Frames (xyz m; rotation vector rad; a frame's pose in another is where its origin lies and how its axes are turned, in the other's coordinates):
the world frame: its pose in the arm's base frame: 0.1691 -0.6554 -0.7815 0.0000 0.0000 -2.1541
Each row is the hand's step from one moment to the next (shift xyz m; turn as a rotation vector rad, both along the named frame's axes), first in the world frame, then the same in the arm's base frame.
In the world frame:
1: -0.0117 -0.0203 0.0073 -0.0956 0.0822 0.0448
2: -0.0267 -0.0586 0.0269 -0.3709 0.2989 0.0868
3: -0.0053 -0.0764 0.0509 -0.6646 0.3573 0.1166
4: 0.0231 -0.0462 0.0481 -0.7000 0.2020 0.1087
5: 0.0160 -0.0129 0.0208 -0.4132 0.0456 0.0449
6: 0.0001 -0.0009 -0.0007 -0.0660 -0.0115 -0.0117
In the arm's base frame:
1: -0.0105 0.0209 0.0073 0.1213 0.0345 0.0448
2: -0.0342 0.0546 0.0269 0.4538 0.1449 0.0868
3: -0.0608 0.0465 0.0509 0.6643 0.3579 0.1166
4: -0.0513 0.0062 0.0481 0.5541 0.4730 0.1087
5: -0.0196 -0.0062 0.0208 0.2656 0.3198 0.0449
6: -0.0008 0.0004 -0.0007 0.0268 0.0614 -0.0117

